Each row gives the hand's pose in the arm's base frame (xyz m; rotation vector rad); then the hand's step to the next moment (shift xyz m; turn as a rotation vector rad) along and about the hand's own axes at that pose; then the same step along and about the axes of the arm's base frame.
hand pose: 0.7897 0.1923 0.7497 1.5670 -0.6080 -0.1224
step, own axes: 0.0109 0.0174 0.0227 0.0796 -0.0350 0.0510
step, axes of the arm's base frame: -0.0058 -0.0246 0.0172 0.0560 -0.0822 -0.0163
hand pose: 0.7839 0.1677 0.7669 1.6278 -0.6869 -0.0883
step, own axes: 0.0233 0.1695 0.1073 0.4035 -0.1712 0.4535
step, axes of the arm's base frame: -0.0919 -0.1082 0.1436 0.1967 -0.5881 -0.1149
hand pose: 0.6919 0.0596 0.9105 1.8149 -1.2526 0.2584
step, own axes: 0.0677 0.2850 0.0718 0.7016 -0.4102 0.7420
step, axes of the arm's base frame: -0.2270 -0.1249 0.1544 0.4495 -0.9768 -0.2341
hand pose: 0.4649 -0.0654 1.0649 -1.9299 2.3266 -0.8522
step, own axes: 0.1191 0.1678 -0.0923 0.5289 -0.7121 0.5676
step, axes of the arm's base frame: -0.2127 -0.0550 0.0508 0.7083 -0.7790 -0.0213
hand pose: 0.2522 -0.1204 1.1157 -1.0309 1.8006 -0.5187
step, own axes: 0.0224 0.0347 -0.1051 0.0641 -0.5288 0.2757
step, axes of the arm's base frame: -0.1121 -0.0091 0.0102 0.4556 -0.3197 0.2236
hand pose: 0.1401 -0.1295 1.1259 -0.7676 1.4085 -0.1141
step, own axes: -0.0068 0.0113 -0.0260 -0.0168 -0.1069 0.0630
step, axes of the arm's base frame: -0.0291 0.0013 0.0004 0.0928 -0.0466 0.0700
